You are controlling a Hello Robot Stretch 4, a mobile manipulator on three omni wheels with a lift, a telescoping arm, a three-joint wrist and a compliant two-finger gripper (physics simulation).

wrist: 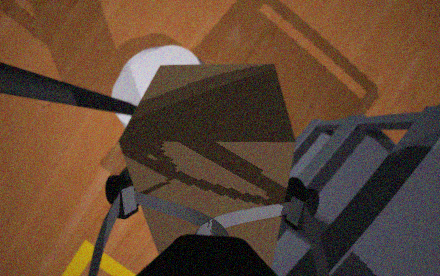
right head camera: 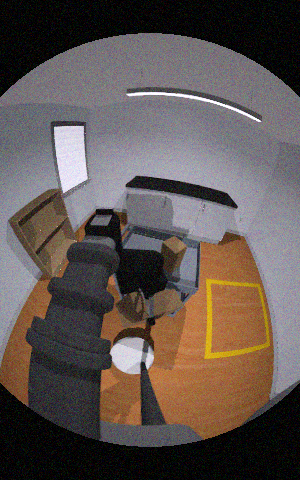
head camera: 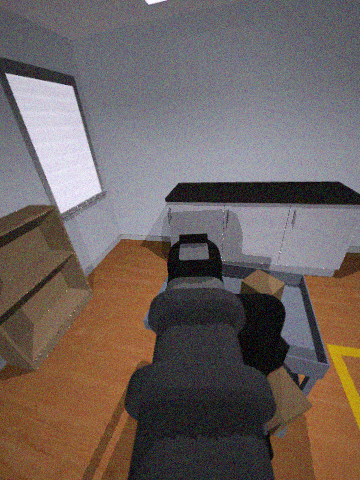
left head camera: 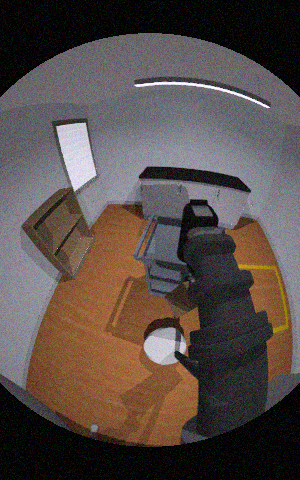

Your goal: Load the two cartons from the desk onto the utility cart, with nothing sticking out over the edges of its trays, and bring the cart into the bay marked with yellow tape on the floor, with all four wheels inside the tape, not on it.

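Frame: origin at the robot's base, x ahead, y left, z up, level; metres.
Where they show: gripper, fingertip midpoint: (wrist: pixel 213 190) (right head camera: pixel 144 306); robot's base at its link origin: (right head camera: pixel 132 354) (left head camera: pixel 164 344).
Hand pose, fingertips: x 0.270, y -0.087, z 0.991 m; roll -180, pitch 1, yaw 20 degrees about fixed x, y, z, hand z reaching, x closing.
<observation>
Each offset is from my fingertips to the centre of the thing.
My gripper (wrist: pixel 213 190) is shut on a brown carton @(dx +0.023, dy -0.037, dz -0.064 m) (head camera: pixel 287 400) (left head camera: pixel 181 301) (right head camera: pixel 167 303) (wrist: pixel 220 117), with a fingertip on each side. The held carton is at the near side of the grey-blue utility cart (head camera: pixel 312 368) (right head camera: pixel 199 260) (wrist: pixel 360 200); its height against the tray is hard to tell. The other carton @(dx +0.401, dy -0.172, dz -0.119 m) (head camera: pixel 262 284) (right head camera: pixel 172 255) stands upright on the cart's top tray, inside the rims. My arm and wrist hide part of the tray. The yellow tape bay (head camera: pixel 345 377) (left head camera: pixel 257 267) (right head camera: pixel 209 320) (wrist: pixel 80 257) lies on the floor right of the cart. The desk does not show.
A brown open shelf (head camera: pixel 61 235) (right head camera: pixel 30 240) stands at the left wall under a window. A white cabinet with a black top (head camera: pixel 265 192) (left head camera: pixel 195 176) (right head camera: pixel 180 189) stands behind the cart. A round white-topped object (left head camera: pixel 164 346) (right head camera: pixel 131 356) (wrist: pixel 132 80) is low near my arm.
</observation>
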